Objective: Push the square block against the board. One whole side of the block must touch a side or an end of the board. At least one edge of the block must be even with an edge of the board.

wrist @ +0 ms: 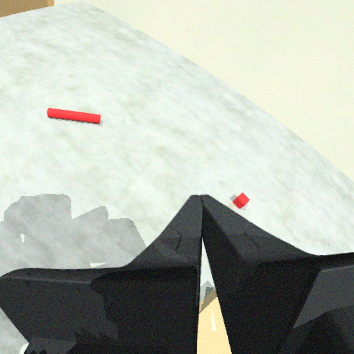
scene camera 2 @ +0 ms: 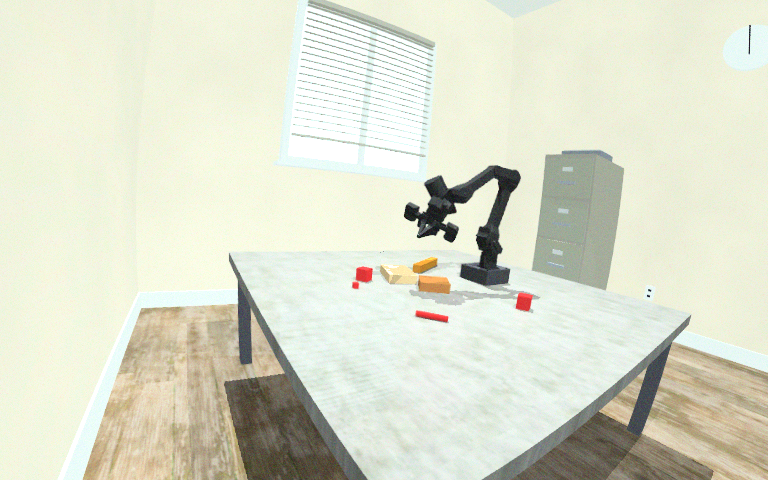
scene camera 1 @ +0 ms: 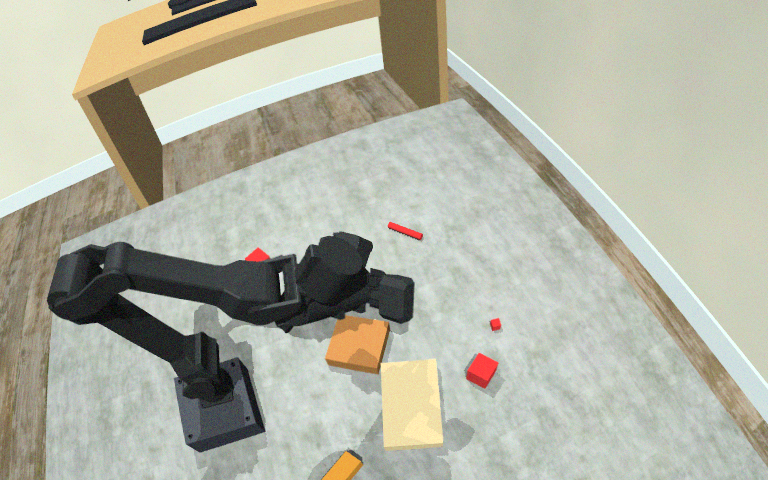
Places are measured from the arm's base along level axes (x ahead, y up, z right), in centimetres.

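Pixels of known places: gripper, fingertip midpoint: [wrist: 198, 202] [scene camera 2: 417, 237]; arm's base, link origin: [scene camera 2: 487, 267] [scene camera 1: 215, 389].
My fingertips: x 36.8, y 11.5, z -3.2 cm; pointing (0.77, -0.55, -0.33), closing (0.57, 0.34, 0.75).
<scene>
For each thing: its top centre in the pictures, then the offset to it from my fingertips.
- square orange block, top centre: [scene camera 1: 357, 340] [scene camera 2: 434, 279] dx -8.9, dy -14.2, dz +0.6 cm
- pale yellow board, top centre: [scene camera 1: 410, 401] [scene camera 2: 398, 269] dx -4.1, dy -14.2, dz +15.7 cm
- orange bar, top centre: [scene camera 2: 426, 261] dx -25.5, dy -14.0, dz +27.9 cm
- tiny red cube, top centre: [wrist: 243, 198] [scene camera 1: 496, 322] dx +16.5, dy -15.5, dz +6.5 cm
- red rod, top centre: [wrist: 73, 112] [scene camera 1: 404, 228] [scene camera 2: 432, 313] dx +8.9, dy -15.7, dz -22.5 cm
The square orange block [scene camera 1: 356, 342] [scene camera 2: 433, 284] lies flat on the table. The pale yellow board [scene camera 1: 410, 399] [scene camera 2: 398, 275] lies flat beside it. In scene camera 1, the block's lower right corner is close to the board's upper left corner, and the block is slightly turned relative to the board. No whole side of the block lies along the board. Whether the corners touch is unclear. My gripper [scene camera 2: 420, 235] [wrist: 198, 202] is shut and empty, raised above the table near the block. Its fingertips are hidden in scene camera 1. A tan or orange surface shows between the fingers in the wrist view.
An orange bar [scene camera 1: 342, 468] [scene camera 2: 425, 264] lies near the board. A red cube [scene camera 1: 482, 370] [scene camera 2: 364, 274] and a tiny red cube [scene camera 1: 495, 324] [wrist: 241, 200] lie across from the board. Another red cube [scene camera 1: 257, 255] [scene camera 2: 523, 301] and a red rod [scene camera 1: 404, 230] [wrist: 74, 116] lie farther off.
</scene>
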